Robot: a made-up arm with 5 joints. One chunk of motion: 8 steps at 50 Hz.
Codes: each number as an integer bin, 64 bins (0 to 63) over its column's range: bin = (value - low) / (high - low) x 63, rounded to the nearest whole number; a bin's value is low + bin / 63 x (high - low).
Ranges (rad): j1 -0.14..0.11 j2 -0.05..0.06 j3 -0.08..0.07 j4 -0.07..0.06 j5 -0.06..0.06
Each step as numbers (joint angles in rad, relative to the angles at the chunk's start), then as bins.
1 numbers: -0.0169 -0.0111 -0.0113 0.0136 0.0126
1 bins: 31 22 29 41 38
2 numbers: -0.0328 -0.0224 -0.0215 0.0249 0.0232
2 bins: 27 16 25 46 44
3 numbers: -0.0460 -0.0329 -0.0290 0.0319 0.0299
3 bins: 24 10 21 49 47
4 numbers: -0.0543 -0.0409 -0.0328 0.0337 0.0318
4 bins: 22 5 20 50 48
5 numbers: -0.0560 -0.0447 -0.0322 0.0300 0.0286
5 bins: 21 3 20 48 47
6 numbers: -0.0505 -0.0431 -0.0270 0.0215 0.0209
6 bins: 23 4 22 44 42
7 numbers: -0.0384 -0.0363 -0.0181 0.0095 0.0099
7 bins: 26 8 26 39 37
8 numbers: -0.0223 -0.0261 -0.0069 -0.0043 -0.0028
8 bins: 30 14 31 32 30
